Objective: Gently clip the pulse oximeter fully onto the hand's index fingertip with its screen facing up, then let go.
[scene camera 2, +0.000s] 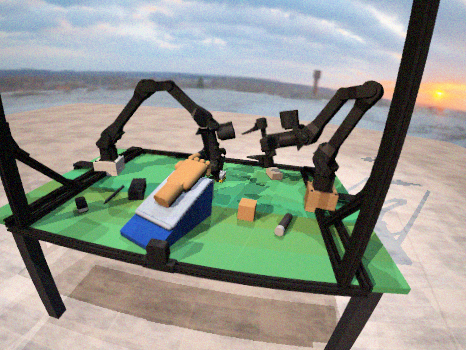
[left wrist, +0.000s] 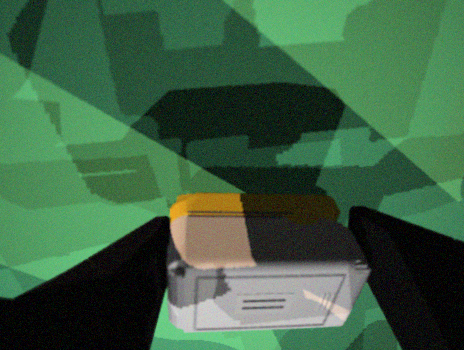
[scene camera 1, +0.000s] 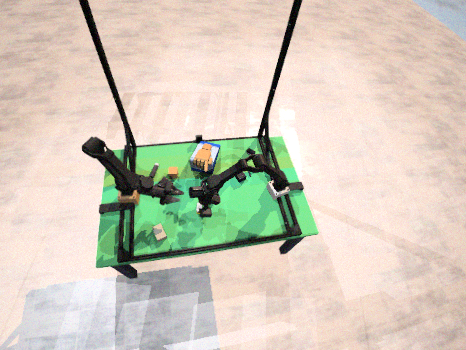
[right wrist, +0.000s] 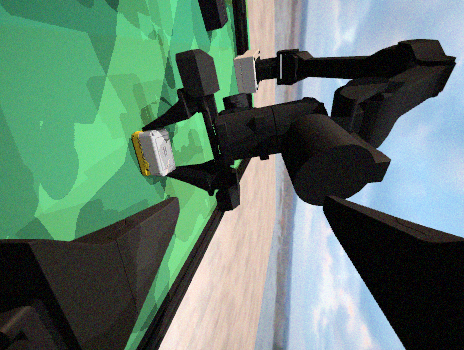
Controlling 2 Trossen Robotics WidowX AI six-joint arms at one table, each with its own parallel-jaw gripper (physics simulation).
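Frame: origin at the left arm's base, x left, y back, z up, level; metres.
Seen in the pictures: left gripper, between the fingertips: (scene camera 2: 219, 177) (left wrist: 259, 224) (scene camera 1: 200, 208) (right wrist: 153, 151); right gripper, between the fingertips: (scene camera 2: 244, 145) (scene camera 1: 182, 196) (right wrist: 250, 203); left arm's base, origin of its link: (scene camera 2: 108, 158) (scene camera 1: 278, 186) (right wrist: 257, 70); right arm's base, origin of its link: (scene camera 2: 322, 188) (scene camera 1: 127, 190).
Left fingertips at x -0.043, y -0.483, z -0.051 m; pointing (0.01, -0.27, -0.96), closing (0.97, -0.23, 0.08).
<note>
Offsets run from my left fingertips to a thing's top centre. "*": to the spot under its first point.
The pulse oximeter {dx -0.003, dy -0.006, dz +0.026 m} (scene camera 1: 199, 207) (scene camera 2: 222, 176) (left wrist: 270, 302) (right wrist: 159, 152) is grey-white with a yellow part. My left gripper (scene camera 1: 202, 210) (left wrist: 259, 224) (right wrist: 153, 151) is shut on it, one finger at each side, low over the table; I cannot tell whether it touches the table. My right gripper (scene camera 1: 179, 196) (scene camera 2: 246, 145) (right wrist: 250, 203) is open and empty, off to the side above the table. The orange hand {* dx -0.281, dy +0.127, dz +0.131 m} (scene camera 1: 205, 152) (scene camera 2: 180, 180) rests on a blue and white wedge {* dx -0.342, dy +0.075, dz +0.015 m} (scene camera 2: 196, 219). In scene camera 1 one finger reaches past the others. Nothing is on its fingers.
An orange cube {dx -0.281, dy -0.081, dz +0.042 m} (scene camera 1: 173, 172) (scene camera 2: 247, 209) and a dark cylinder {dx -0.341, dy -0.188, dz +0.019 m} (scene camera 1: 154, 170) (scene camera 2: 284, 224) lie beside the wedge. A beige block {dx +0.060, dy -0.253, dz +0.022 m} (scene camera 1: 159, 232) (scene camera 2: 274, 173) lies at the far side in scene camera 2. A black box {dx -0.149, dy +0.301, dz +0.027 m} (scene camera 2: 136, 189), a thin stick {dx -0.176, dy +0.381, dz +0.001 m} (scene camera 2: 114, 194) and a small dark item {dx -0.277, dy +0.451, dz +0.024 m} (scene camera 2: 81, 204) lie left of the wedge there.
</note>
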